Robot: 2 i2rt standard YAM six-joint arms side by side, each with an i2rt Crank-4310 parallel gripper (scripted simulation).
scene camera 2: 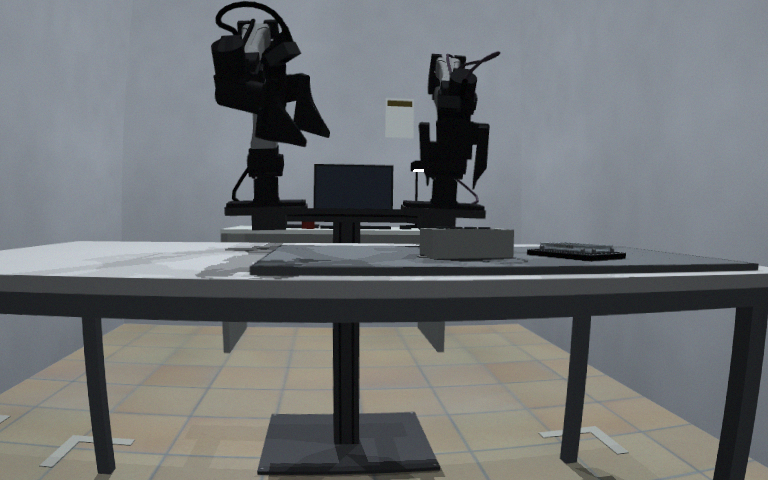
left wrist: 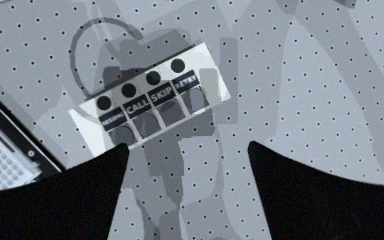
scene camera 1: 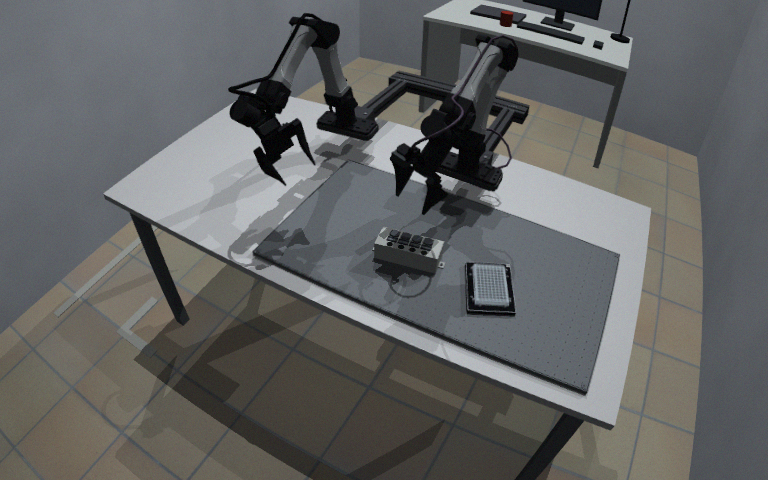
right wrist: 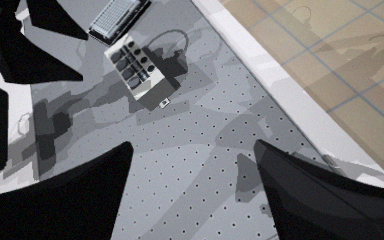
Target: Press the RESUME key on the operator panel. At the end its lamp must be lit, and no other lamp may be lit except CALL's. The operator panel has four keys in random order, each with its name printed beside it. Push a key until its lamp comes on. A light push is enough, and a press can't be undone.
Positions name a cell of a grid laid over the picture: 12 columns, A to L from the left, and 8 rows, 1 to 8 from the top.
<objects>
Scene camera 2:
left gripper: H4
right gripper: E3
operator panel: G5
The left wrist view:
left gripper: F5
operator panel: G3
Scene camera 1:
left gripper: G4
right gripper: E3
well plate: H5
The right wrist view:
left gripper: C2
right gripper: G5
</objects>
